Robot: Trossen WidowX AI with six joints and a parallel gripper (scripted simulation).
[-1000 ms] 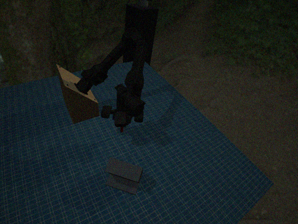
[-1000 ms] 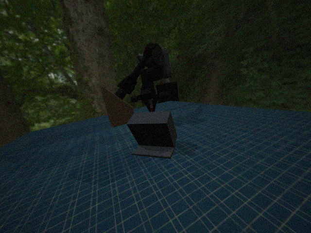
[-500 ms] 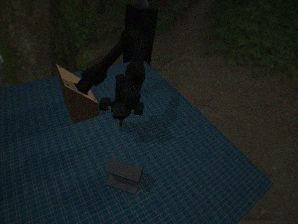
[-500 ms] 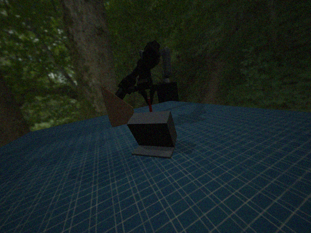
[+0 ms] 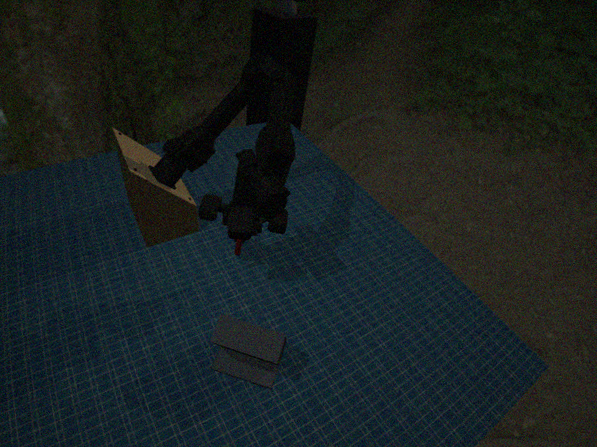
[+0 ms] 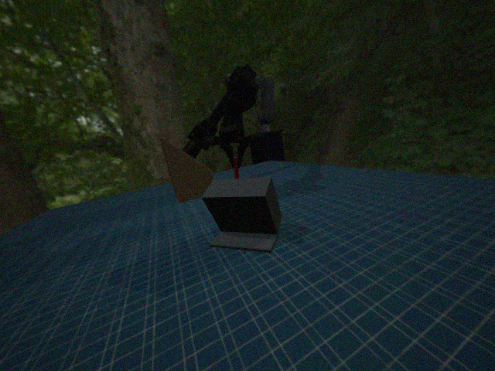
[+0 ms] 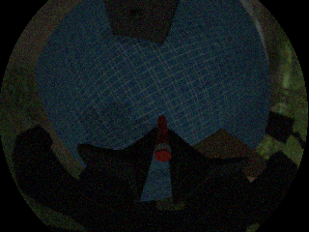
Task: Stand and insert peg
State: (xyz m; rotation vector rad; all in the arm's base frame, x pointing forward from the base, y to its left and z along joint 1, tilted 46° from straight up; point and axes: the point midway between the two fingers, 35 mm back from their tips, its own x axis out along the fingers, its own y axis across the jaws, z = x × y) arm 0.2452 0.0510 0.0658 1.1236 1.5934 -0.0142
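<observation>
My gripper tip is 20 cm short of the dark grey sloped panel, 10 cm to the left of it and 5 cm above it. From my gripper tip the other things lie so: red peg 2 cm above.
</observation>
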